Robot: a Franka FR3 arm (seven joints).
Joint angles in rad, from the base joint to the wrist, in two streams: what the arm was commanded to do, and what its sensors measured. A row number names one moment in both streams.
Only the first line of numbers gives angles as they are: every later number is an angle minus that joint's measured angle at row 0.
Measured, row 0: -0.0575 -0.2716 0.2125 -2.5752 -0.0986 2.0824 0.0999
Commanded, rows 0 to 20: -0.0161 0.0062 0.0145 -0.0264 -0.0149 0.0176 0.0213; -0.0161 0.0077 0.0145 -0.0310 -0.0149 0.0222 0.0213; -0.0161 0.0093 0.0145 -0.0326 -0.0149 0.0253 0.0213; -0.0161 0.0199 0.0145 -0.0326 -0.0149 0.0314 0.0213; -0.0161 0.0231 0.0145 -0.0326 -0.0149 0.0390 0.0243; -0.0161 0.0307 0.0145 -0.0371 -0.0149 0.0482 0.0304; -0.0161 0.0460 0.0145 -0.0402 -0.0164 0.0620 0.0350; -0.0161 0.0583 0.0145 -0.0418 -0.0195 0.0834 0.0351; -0.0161 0.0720 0.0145 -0.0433 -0.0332 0.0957 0.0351; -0.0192 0.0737 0.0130 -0.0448 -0.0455 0.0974 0.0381; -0.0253 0.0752 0.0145 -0.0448 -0.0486 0.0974 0.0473; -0.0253 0.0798 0.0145 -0.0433 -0.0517 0.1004 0.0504; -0.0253 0.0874 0.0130 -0.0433 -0.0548 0.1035 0.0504; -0.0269 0.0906 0.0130 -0.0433 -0.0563 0.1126 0.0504; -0.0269 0.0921 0.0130 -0.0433 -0.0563 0.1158 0.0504; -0.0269 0.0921 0.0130 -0.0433 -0.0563 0.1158 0.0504; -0.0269 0.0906 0.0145 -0.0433 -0.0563 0.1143 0.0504; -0.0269 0.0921 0.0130 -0.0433 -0.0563 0.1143 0.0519; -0.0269 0.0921 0.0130 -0.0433 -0.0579 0.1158 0.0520; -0.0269 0.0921 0.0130 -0.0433 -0.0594 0.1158 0.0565; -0.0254 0.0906 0.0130 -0.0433 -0.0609 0.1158 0.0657
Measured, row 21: -0.0138 0.0918 0.0000 -0.0297 -0.0425 0.0876 0.0334
